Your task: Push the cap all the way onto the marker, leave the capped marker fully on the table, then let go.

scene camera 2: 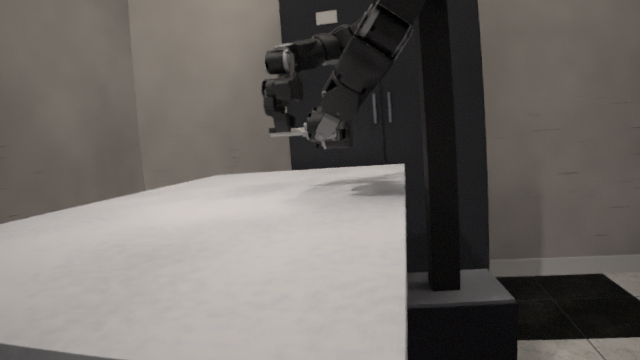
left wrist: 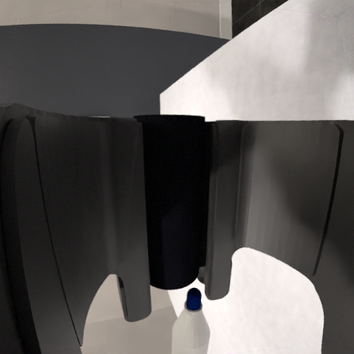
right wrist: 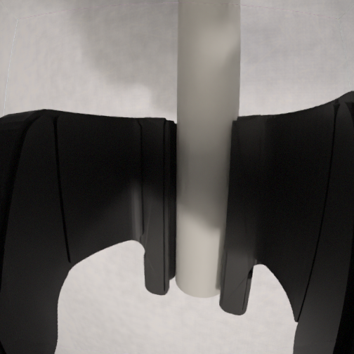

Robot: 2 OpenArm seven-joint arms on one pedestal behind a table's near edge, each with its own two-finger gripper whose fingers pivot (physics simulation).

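The white marker is held lengthwise between the fingers of my right gripper, which is shut on it above the table. The marker's blue tip is bare in the left wrist view, just below the lower end of the dark cap and slightly right of its middle. My left gripper is shut on the cap, also above the table. Cap and marker are apart; the exact gap along the view is hard to tell. The cap cannot be made out in scene camera 2.
The white table lies below both grippers, with its straight edge on the picture's right beside the black pedestal post. A dark cabinet stands behind the arms. Arm shadows fall on the table's far part.
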